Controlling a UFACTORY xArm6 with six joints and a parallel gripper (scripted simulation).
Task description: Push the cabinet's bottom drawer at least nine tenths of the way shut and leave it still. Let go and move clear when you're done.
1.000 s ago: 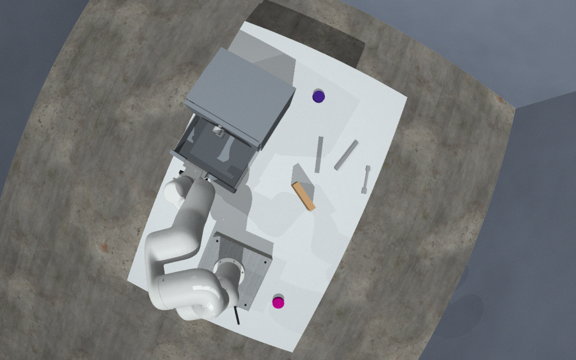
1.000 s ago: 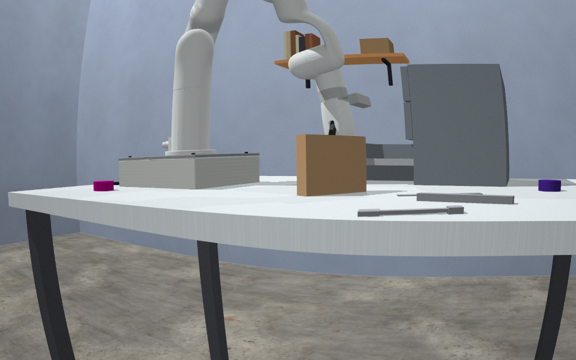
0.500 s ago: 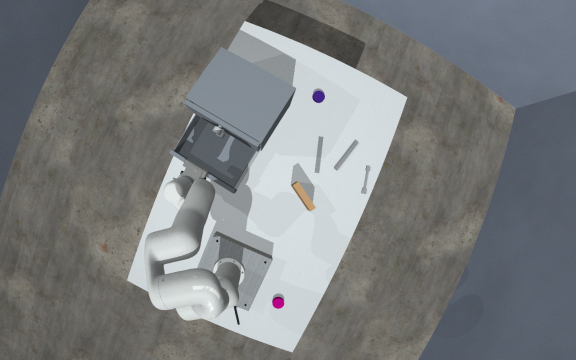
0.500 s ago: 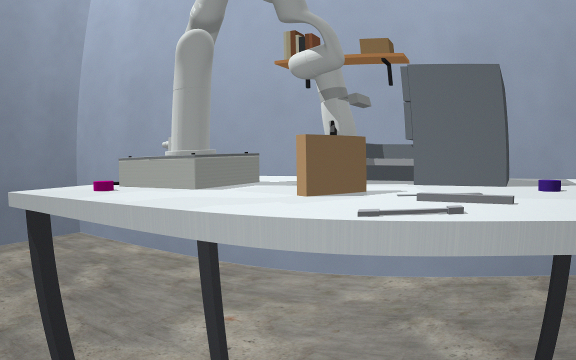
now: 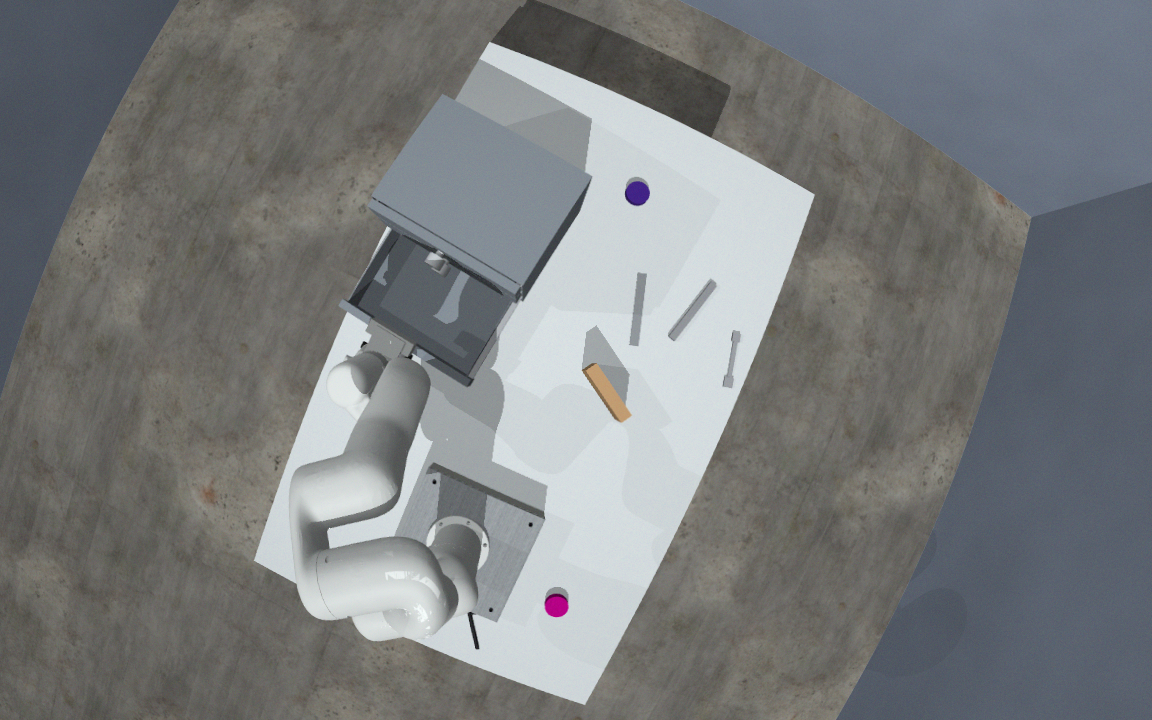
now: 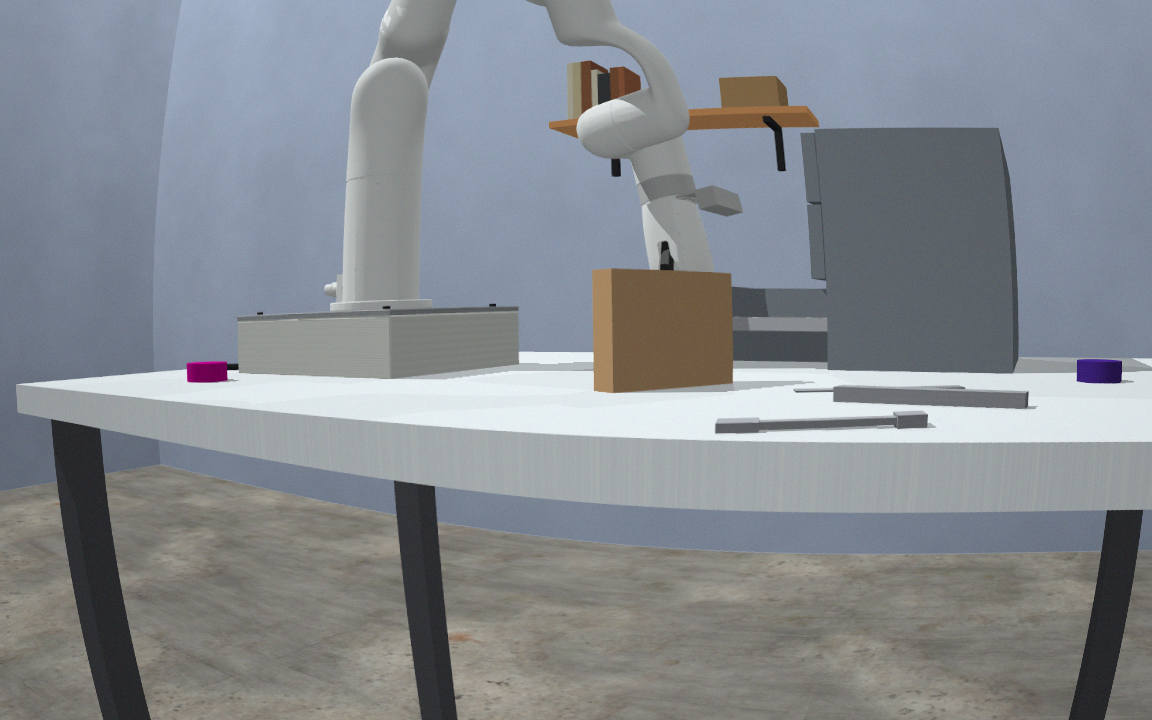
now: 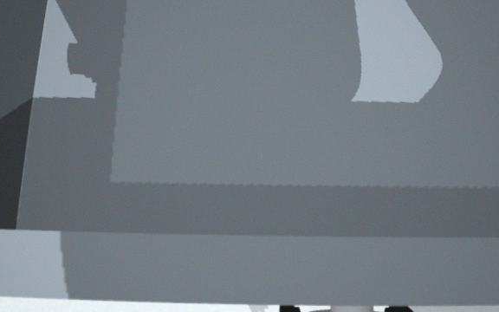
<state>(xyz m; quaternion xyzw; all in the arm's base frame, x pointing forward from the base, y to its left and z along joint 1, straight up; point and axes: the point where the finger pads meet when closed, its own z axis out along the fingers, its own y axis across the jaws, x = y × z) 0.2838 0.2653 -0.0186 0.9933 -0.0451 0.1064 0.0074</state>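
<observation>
The drawer is 130 mm ahead of my hand, 10 mm to the right of it and 20 mm below it. From my hand the other things lie so: magenta disc: 340 mm behind, 510 mm to the right, 40 mm below; then block: 120 mm ahead, 400 mm to the right; then purple disc: 520 mm ahead, 280 mm to the right, 40 mm below.
</observation>
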